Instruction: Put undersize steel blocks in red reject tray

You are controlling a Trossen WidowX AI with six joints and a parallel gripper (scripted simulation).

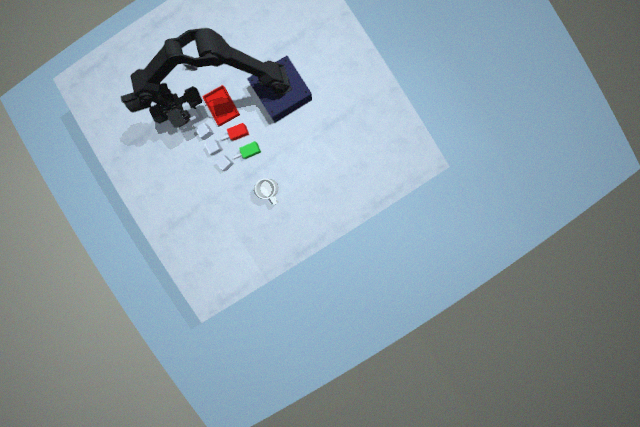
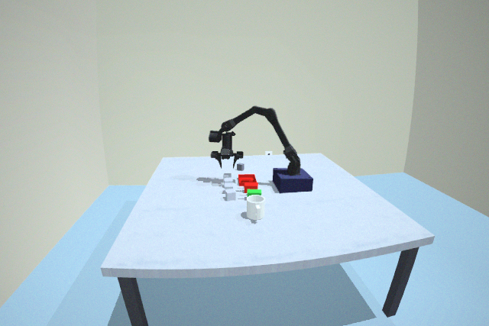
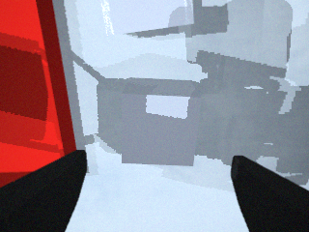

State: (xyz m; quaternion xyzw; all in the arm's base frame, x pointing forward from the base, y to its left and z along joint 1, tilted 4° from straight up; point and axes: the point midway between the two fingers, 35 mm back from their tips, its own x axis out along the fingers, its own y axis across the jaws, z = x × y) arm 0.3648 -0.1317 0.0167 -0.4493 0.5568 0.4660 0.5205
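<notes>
My gripper tip is now 12 cm past the red reject tray, 7 cm above it and 2 cm to the right of it. The rest, counted from my gripper tip: green GO gauge 25 cm to the left, 8 cm behind, 6 cm below; then red block 16 cm to the left, 9 cm behind, 6 cm below; then grey cube 20 cm to the right, 11 cm behind, 6 cm below.
</notes>
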